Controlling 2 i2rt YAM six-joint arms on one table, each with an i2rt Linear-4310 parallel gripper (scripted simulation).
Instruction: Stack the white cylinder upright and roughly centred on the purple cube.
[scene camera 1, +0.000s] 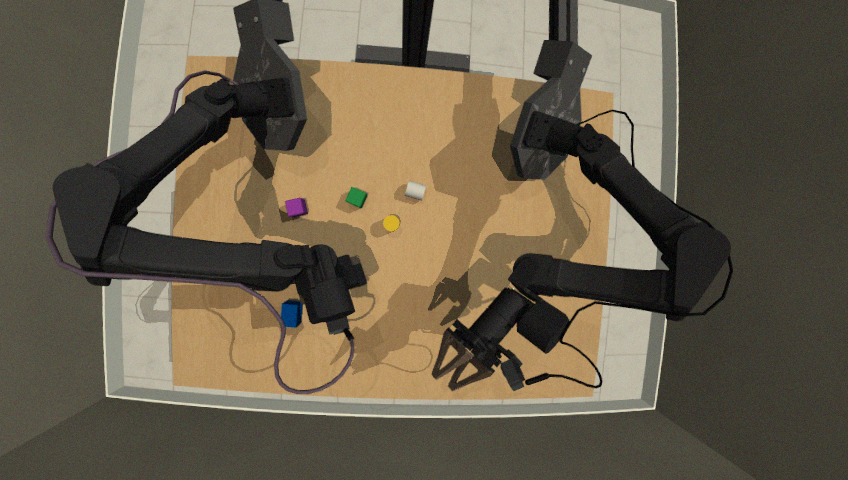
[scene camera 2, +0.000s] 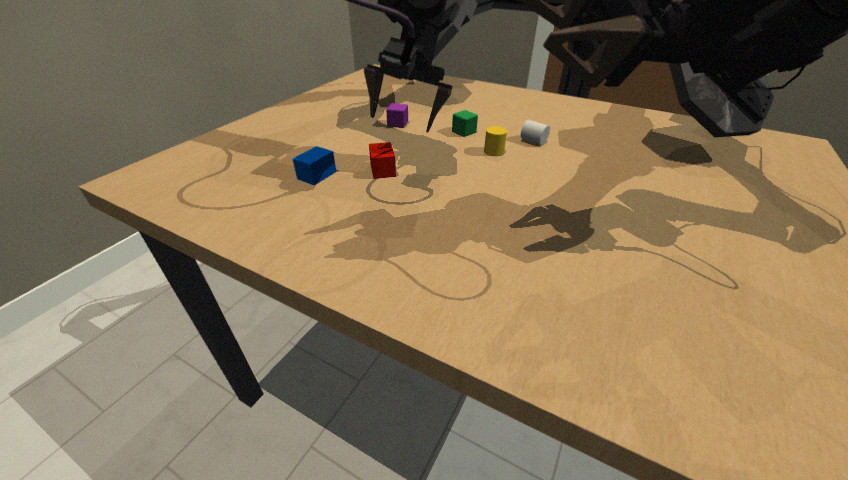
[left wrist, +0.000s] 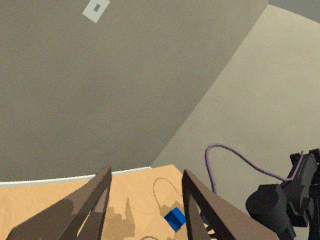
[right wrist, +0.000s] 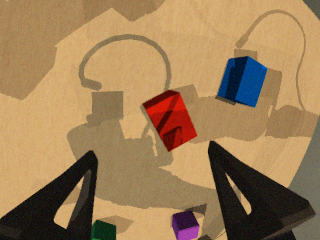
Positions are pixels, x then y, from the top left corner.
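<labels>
Scene camera 1 shows my left gripper, and I see it in scene camera 2 (536, 16) too. The left wrist view shows the gripper as well, whereas in the right wrist view it is out of frame. On my left gripper, (scene camera 1: 478, 377) and (left wrist: 73, 209) are the same spot.
</labels>
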